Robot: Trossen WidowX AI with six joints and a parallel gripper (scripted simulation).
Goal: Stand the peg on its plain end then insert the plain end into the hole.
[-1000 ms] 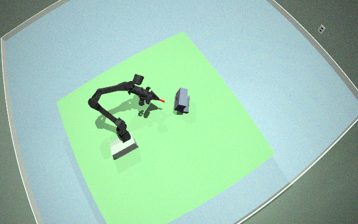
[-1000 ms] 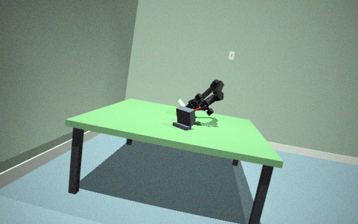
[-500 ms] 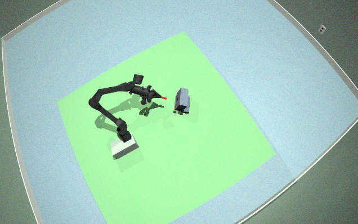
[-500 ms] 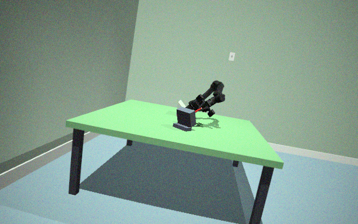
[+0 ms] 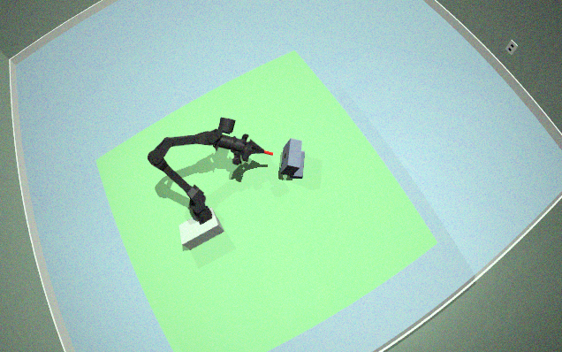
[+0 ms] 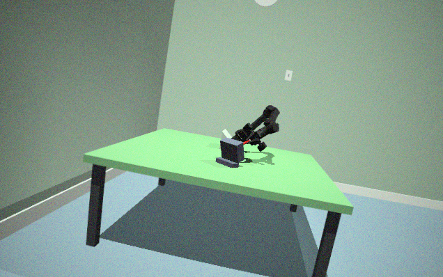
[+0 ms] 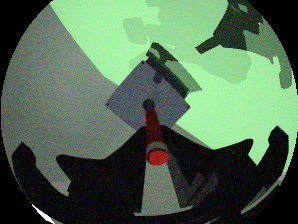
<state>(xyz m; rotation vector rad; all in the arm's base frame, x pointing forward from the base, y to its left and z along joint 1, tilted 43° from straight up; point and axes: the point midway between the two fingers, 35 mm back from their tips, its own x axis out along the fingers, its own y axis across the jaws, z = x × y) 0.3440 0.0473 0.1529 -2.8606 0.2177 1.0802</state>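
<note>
My gripper tip is now 10 cm short of the sloped grey panel, 6 cm to the left of it and 4 cm above it. The rest, counted from my gripper tip: red peg: 1 cm to the left, 1 cm behind, 1 cm above; then panel foot: 12 cm below, 12 cm ahead, 8 cm to the right.
</note>
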